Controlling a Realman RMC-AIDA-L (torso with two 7-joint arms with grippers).
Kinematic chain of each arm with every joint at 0, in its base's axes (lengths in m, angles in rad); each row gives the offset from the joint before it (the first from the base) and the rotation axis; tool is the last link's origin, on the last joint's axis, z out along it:
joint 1: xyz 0 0 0.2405 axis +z
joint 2: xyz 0 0 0 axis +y
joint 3: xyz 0 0 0.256 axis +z
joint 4: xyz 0 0 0 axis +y
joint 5: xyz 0 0 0.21 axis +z
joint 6: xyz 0 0 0 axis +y
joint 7: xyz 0 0 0.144 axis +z
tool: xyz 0 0 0
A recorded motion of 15 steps. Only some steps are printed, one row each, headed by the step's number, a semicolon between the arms.
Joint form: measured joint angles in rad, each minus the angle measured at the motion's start. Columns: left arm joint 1, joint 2, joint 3, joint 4, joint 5, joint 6, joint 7; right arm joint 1, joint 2, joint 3, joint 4, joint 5, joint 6, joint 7.
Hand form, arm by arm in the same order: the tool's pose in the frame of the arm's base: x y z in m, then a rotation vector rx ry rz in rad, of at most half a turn. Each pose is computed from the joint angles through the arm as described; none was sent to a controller.
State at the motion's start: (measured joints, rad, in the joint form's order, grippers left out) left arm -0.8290 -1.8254 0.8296 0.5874 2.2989 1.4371 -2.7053; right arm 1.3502 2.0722 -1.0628 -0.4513 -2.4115 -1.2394 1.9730
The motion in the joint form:
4: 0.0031 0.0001 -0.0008 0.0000 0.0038 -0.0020 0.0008; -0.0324 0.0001 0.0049 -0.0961 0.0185 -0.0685 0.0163
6: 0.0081 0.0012 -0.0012 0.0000 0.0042 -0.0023 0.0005; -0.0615 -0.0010 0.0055 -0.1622 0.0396 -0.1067 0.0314
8: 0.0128 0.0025 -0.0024 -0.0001 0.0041 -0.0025 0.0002; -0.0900 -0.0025 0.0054 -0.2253 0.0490 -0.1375 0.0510
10: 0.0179 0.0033 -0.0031 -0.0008 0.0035 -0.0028 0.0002; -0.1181 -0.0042 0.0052 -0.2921 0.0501 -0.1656 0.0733
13: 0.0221 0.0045 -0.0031 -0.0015 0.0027 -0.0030 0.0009; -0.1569 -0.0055 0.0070 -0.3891 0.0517 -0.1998 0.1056
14: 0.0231 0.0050 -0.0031 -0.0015 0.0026 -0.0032 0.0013; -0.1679 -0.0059 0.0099 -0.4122 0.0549 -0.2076 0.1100
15: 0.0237 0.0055 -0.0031 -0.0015 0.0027 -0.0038 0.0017; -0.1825 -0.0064 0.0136 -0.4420 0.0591 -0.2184 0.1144
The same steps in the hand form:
4: -0.2415 0.4196 0.0702 -2.1548 -1.9132 -0.2096; 0.0265 0.4336 -0.0640 -3.0123 0.2412 -0.1633
6: -0.2437 0.4186 0.0708 -2.1483 -1.9178 -0.2088; 0.0237 0.4323 -0.0553 -3.0168 0.2472 -0.1178
8: -0.2459 0.4177 0.0715 -2.1417 -1.9224 -0.2096; 0.0229 0.4317 -0.0464 -3.0104 0.2548 -0.0890
10: -0.2481 0.4166 0.0719 -2.1355 -1.9281 -0.2103; 0.0225 0.4315 -0.0366 -2.9958 0.2579 -0.0703
13: -0.2500 0.4156 0.0723 -2.1310 -1.9316 -0.2102; 0.0212 0.4308 -0.0223 -2.9686 0.2593 -0.0398
14: -0.2504 0.4155 0.0726 -2.1299 -1.9317 -0.2101; 0.0213 0.4306 -0.0185 -2.9622 0.2594 -0.0268
15: -0.2508 0.4155 0.0728 -2.1289 -1.9311 -0.2100; 0.0218 0.4300 -0.0137 -2.9545 0.2582 -0.0113

